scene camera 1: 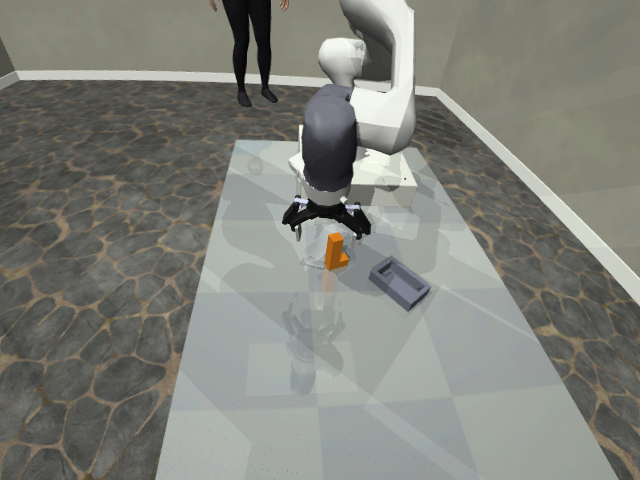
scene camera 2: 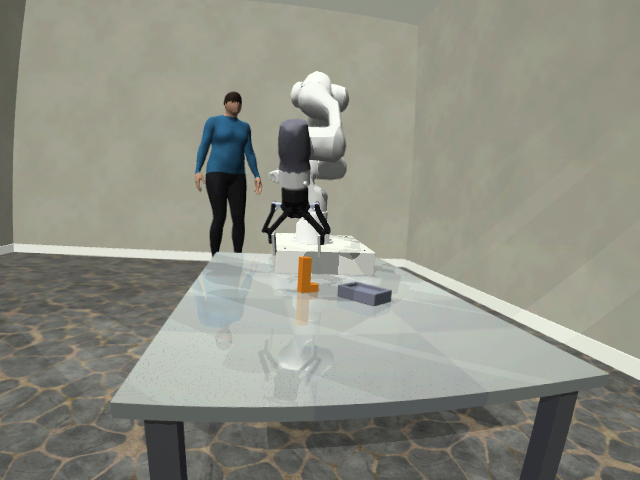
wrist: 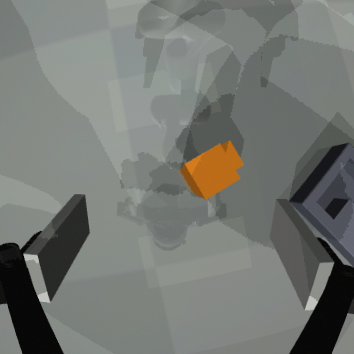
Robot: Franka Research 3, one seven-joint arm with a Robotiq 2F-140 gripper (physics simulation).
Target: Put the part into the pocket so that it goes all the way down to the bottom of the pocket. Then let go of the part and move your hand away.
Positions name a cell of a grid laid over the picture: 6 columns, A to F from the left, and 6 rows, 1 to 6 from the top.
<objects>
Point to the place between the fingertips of my gripper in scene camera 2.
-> C4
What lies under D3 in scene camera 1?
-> My gripper.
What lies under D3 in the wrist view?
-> An orange L-shaped part.
</objects>
